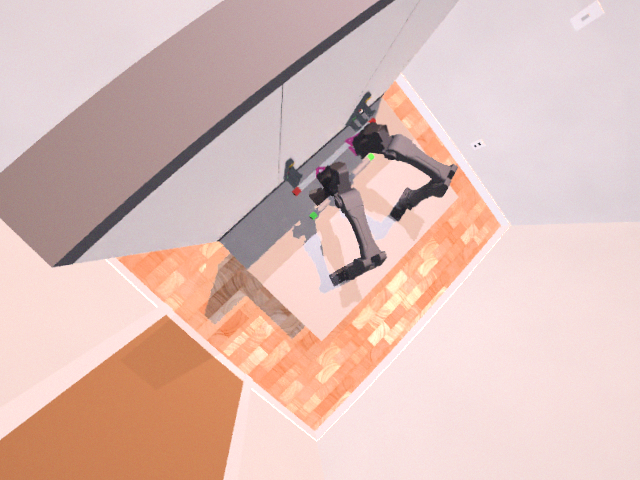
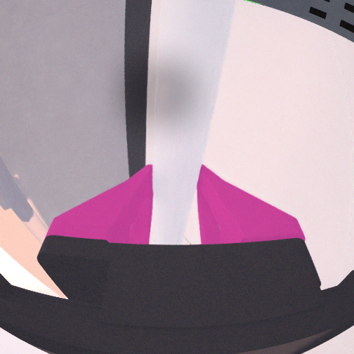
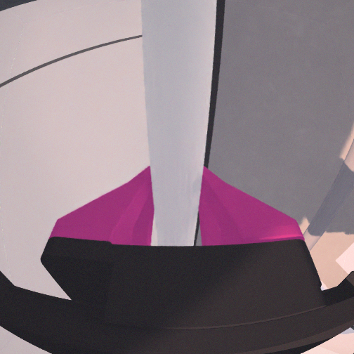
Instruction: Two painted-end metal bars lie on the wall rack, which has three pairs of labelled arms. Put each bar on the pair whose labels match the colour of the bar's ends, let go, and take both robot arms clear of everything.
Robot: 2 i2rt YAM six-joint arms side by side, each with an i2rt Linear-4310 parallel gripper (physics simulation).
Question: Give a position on a pale wall panel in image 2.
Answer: At 274, 133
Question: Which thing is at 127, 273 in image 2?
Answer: My left gripper.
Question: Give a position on a pale wall panel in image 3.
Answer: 80, 125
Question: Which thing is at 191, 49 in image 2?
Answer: A red-ended bar.
